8 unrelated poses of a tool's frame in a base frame.
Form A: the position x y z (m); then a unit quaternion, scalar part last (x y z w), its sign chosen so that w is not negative.
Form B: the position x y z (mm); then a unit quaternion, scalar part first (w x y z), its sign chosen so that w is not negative. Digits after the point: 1 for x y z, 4 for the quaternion.
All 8 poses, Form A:
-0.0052, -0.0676, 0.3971, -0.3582, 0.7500, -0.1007, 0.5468
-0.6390, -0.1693, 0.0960, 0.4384, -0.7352, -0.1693, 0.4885
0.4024, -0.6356, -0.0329, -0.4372, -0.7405, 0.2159, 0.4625
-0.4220, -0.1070, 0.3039, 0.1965, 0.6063, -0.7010, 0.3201
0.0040, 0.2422, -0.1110, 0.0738, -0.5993, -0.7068, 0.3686
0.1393, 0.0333, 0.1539, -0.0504, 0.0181, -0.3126, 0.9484
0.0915, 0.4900, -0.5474, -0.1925, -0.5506, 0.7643, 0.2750
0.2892, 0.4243, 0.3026, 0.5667, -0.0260, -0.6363, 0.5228
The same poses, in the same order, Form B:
-5.2, -67.6, 397.1, 0.5468, -0.3582, 0.7500, -0.1007
-639.0, -169.3, 96.0, 0.4885, 0.4384, -0.7352, -0.1693
402.4, -635.6, -32.9, 0.4625, -0.4372, -0.7405, 0.2159
-422.0, -107.0, 303.9, 0.3201, 0.1965, 0.6063, -0.7010
4.0, 242.2, -111.0, 0.3686, 0.0738, -0.5993, -0.7068
139.3, 33.3, 153.9, 0.9484, -0.0504, 0.0181, -0.3126
91.5, 490.0, -547.4, 0.2750, -0.1925, -0.5506, 0.7643
289.2, 424.3, 302.6, 0.5228, 0.5667, -0.0260, -0.6363

